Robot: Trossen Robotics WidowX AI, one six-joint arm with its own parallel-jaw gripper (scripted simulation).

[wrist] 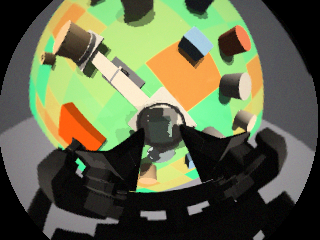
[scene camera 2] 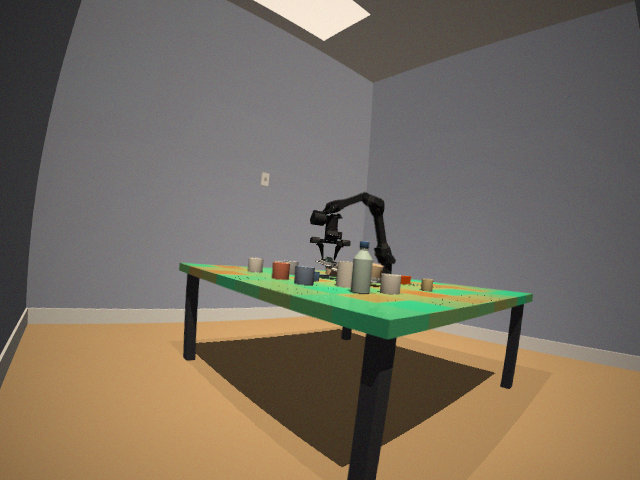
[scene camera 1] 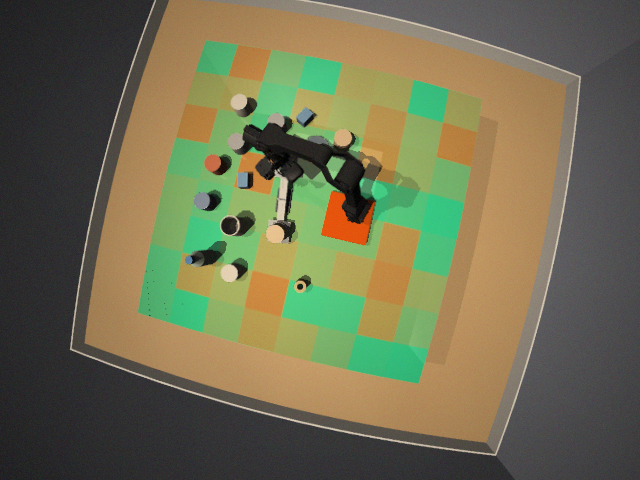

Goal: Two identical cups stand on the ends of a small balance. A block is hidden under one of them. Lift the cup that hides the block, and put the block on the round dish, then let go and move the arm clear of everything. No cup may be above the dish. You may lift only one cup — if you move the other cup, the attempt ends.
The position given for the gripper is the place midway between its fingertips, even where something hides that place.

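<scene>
Gripper (scene camera 1: 284,165) visible, and in the wrist view too, the gripper (wrist: 162,128). A tan cup (wrist: 72,41) and a bottle (scene camera 2: 362,264) are also seen; in the wrist view the bottle is out of frame.
</scene>
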